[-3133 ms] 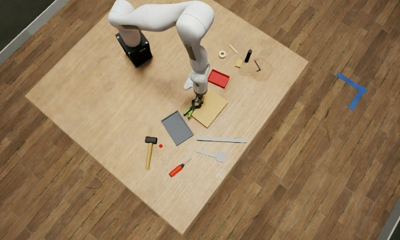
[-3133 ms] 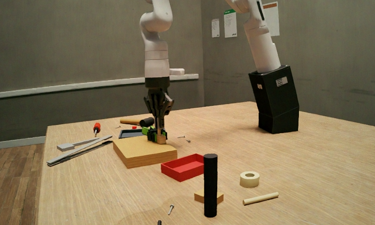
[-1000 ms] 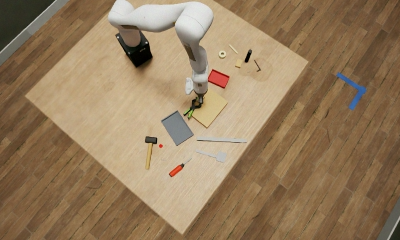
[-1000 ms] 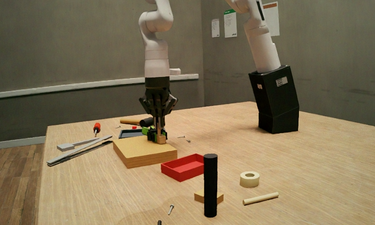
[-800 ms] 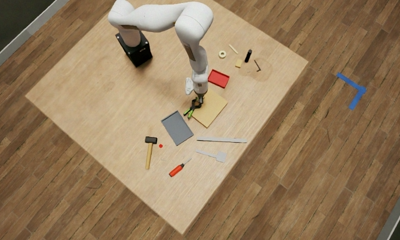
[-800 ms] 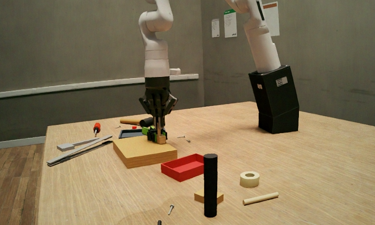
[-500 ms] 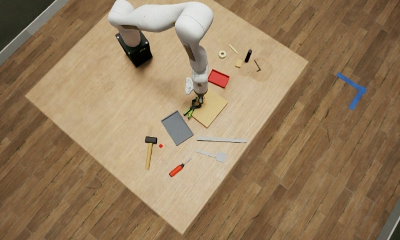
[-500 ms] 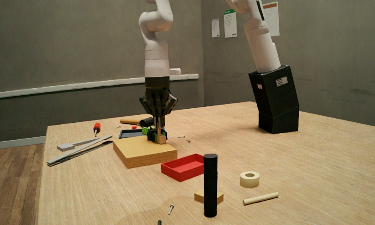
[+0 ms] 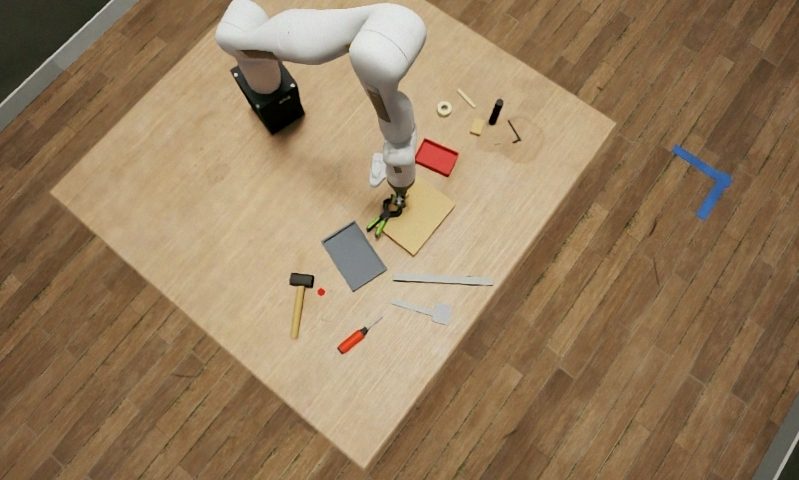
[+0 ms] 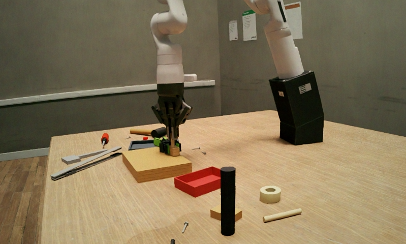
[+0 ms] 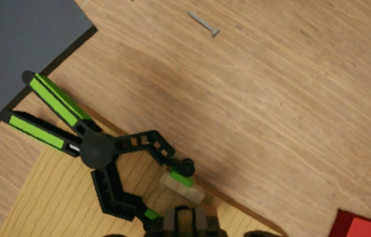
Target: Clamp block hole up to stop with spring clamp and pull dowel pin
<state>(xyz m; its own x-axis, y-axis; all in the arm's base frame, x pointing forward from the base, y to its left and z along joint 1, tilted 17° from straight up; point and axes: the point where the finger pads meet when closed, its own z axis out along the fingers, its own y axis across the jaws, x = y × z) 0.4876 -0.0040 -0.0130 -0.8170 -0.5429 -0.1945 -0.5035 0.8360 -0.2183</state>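
Now: the dowel pin 20 mm below my hand. Also, from my hand: wooden block (50 mm below); then tan bench board (60 mm ahead, 10 mm to the right, 70 mm below); then red tray (180 mm to the left, 90 mm below).
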